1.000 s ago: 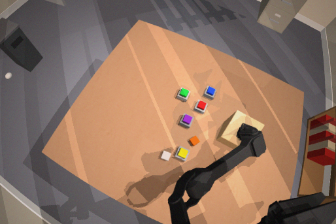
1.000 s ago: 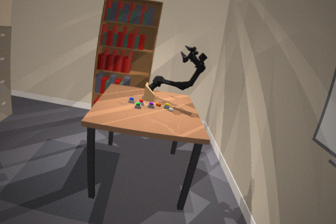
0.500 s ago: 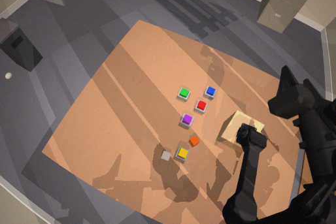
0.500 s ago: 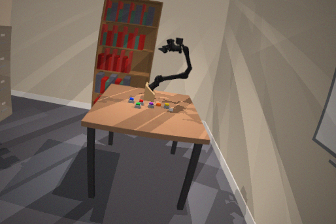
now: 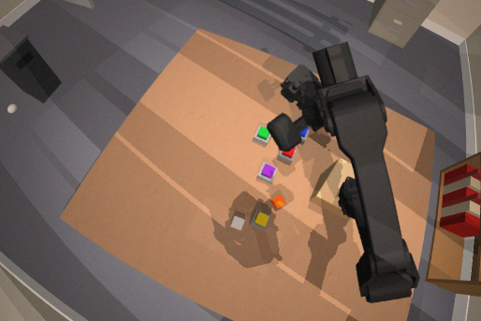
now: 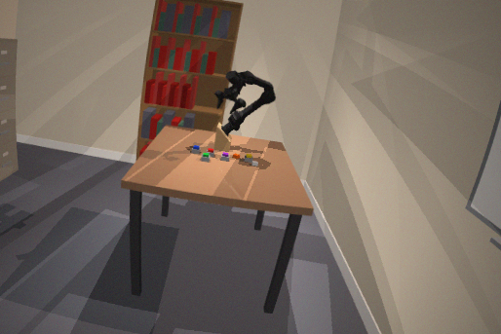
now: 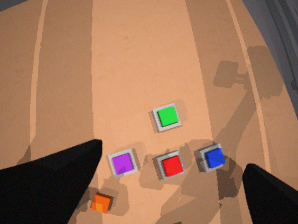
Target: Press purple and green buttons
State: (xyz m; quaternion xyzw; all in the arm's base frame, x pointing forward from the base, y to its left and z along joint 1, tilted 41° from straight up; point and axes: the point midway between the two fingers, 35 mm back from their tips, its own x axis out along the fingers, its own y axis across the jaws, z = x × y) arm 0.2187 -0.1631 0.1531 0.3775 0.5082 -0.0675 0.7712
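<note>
Right now the purple button is 250 mm below my gripper tip, 50 mm to the left of it and 10 mm behind it. Round my gripper tip: red button: 250 mm below, 50 mm behind, 40 mm to the right; blue button: 250 mm below, 130 mm to the right, 60 mm behind; green button: 250 mm below, 60 mm to the right, 50 mm ahead.
</note>
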